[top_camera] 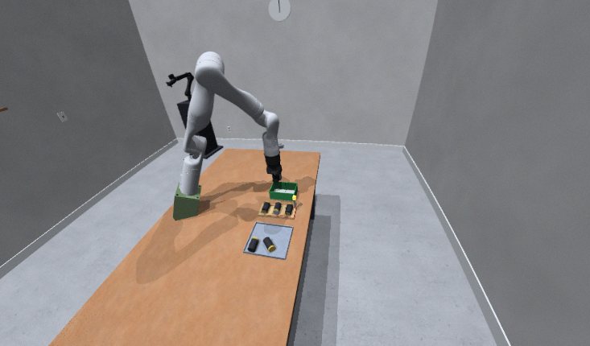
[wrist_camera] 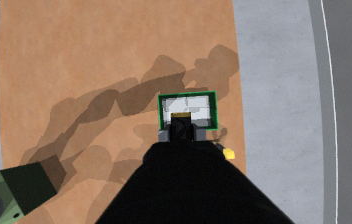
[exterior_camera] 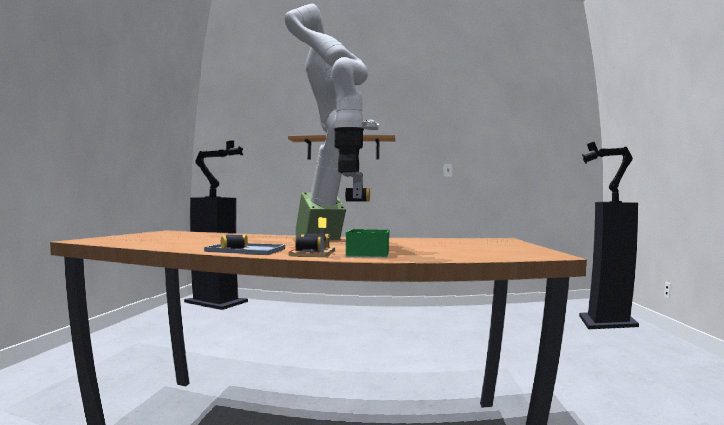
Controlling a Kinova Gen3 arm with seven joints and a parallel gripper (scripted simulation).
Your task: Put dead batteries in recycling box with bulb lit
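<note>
My gripper is now 140 mm above the green recycling box, 30 mm to the right of it and 10 mm short of it. The rest, counted from my hand: grey tray (290 mm to the right, 160 mm below, 80 mm ahead).
</note>
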